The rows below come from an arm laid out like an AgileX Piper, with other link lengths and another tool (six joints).
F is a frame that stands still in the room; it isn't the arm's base.
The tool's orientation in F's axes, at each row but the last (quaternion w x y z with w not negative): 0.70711, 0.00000, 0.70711, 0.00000; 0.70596, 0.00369, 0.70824, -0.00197; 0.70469, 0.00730, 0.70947, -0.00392; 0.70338, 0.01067, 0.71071, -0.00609; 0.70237, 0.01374, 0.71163, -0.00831; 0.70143, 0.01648, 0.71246, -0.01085; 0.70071, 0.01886, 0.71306, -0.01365; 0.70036, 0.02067, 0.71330, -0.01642
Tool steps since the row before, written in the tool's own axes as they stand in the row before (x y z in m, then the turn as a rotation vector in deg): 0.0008, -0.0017, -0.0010, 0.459, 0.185, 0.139; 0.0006, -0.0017, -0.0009, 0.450, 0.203, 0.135; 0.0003, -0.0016, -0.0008, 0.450, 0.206, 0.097; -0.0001, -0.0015, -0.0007, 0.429, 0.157, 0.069; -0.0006, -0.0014, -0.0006, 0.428, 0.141, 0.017; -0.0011, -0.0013, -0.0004, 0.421, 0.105, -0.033; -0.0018, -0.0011, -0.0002, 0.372, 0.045, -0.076; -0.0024, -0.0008, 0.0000, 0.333, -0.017, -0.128
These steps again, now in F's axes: -0.0010, -0.0017, -0.0008, 0.139, 0.185, -0.459; -0.0009, -0.0017, -0.0006, 0.135, 0.203, -0.450; -0.0008, -0.0016, -0.0003, 0.097, 0.207, -0.450; -0.0007, -0.0015, 0.0001, 0.068, 0.158, -0.429; -0.0006, -0.0014, 0.0006, 0.016, 0.144, -0.427; -0.0004, -0.0013, 0.0011, -0.035, 0.110, -0.420; -0.0002, -0.0011, 0.0018, -0.080, 0.051, -0.370; 0.0000, -0.0008, 0.0024, -0.135, -0.008, -0.331
